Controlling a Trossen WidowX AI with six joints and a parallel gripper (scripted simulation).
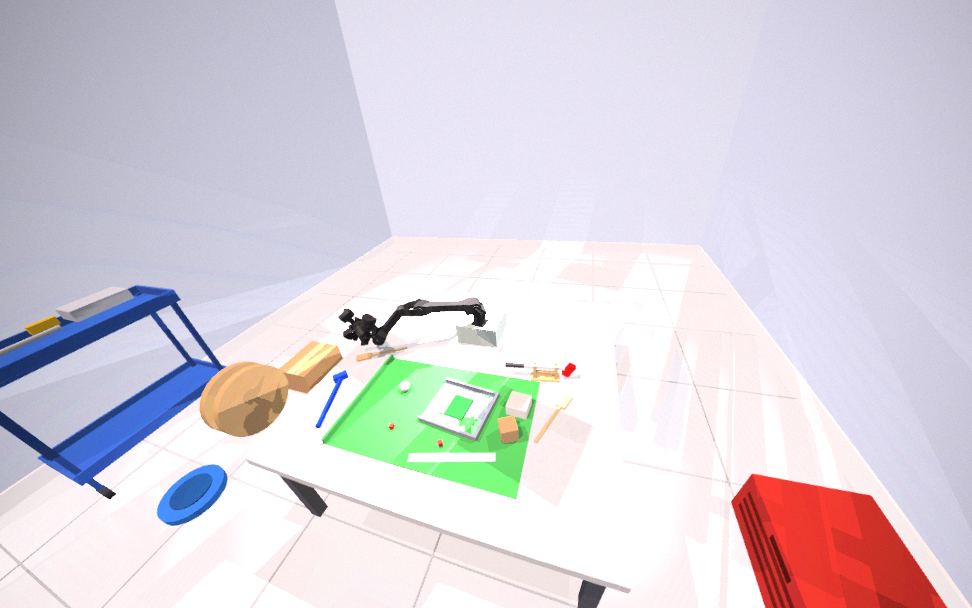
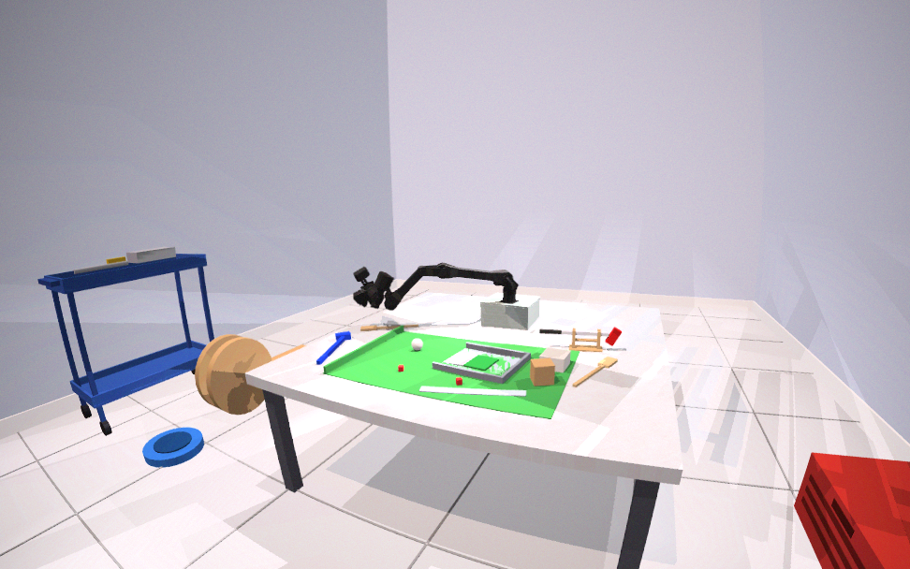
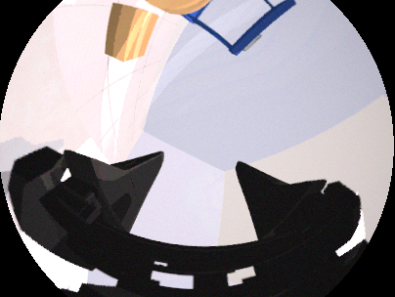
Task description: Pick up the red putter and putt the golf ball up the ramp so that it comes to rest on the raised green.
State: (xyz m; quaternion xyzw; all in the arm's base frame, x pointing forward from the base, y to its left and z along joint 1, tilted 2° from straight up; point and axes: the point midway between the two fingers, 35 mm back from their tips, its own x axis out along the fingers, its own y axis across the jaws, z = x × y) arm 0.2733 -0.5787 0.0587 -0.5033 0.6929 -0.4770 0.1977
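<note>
The white block lies 94 cm to the left of my gripper tip, 16 cm below it and 9 cm ahead of it. From my gripper tip the other things lie so: white bar (80 cm to the left, 37 cm ahead, 19 cm below); blue putter (34 cm ahead, 18 cm below, 17 cm to the left); white golf ball (46 cm to the left, 18 cm ahead, 17 cm below).
</note>
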